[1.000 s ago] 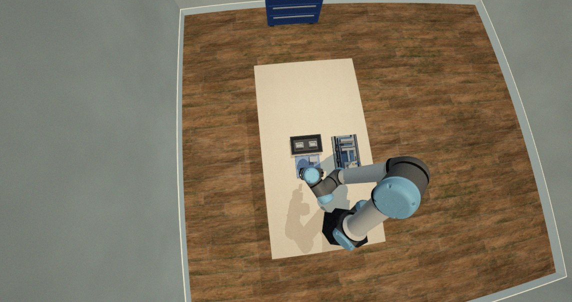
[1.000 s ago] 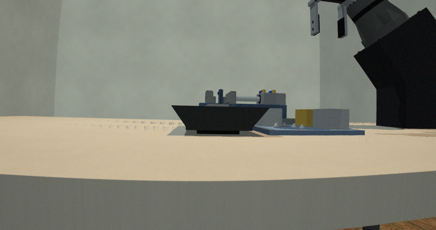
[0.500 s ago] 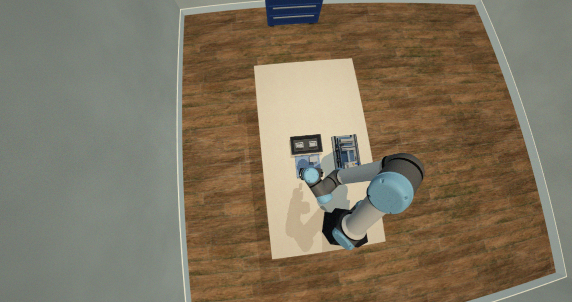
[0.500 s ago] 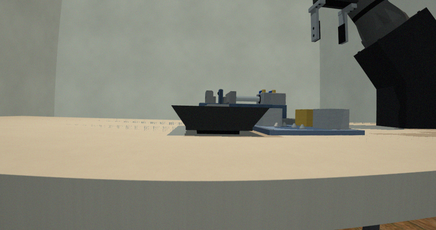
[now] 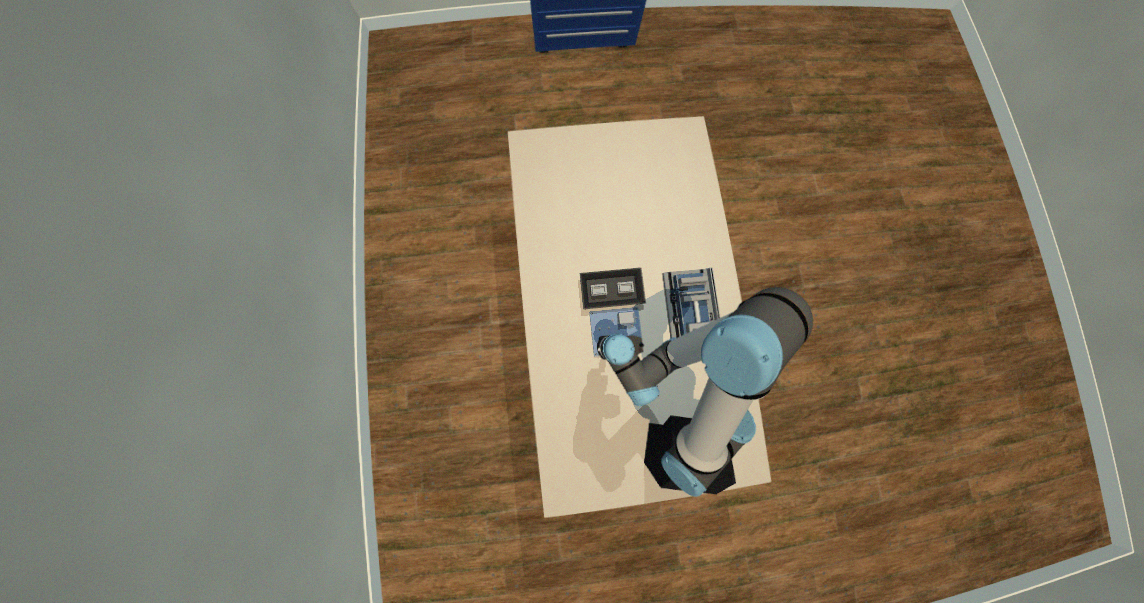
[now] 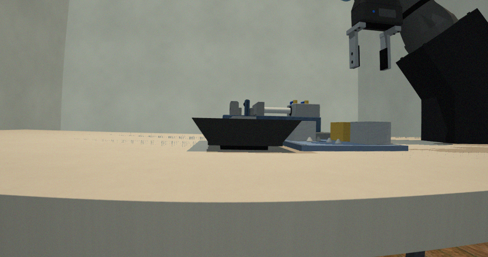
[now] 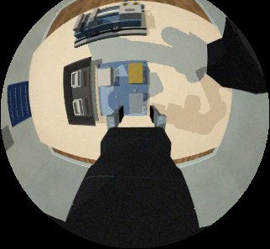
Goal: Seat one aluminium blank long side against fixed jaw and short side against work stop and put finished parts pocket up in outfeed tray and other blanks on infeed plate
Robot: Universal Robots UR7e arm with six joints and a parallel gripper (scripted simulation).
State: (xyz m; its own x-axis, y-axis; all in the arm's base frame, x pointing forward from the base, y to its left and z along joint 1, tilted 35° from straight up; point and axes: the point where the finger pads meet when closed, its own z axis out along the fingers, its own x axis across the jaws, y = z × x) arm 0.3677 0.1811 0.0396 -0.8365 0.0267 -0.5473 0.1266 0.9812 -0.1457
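My hand is 12 cm above the brass blank, 9 cm to the left of it and 1 cm past it. The rest, counted from my hand: hose end block: 34 cm to the right, 7 cm below, 4 cm behind; vise: 36 cm to the right, 11 cm below, 6 cm ahead.
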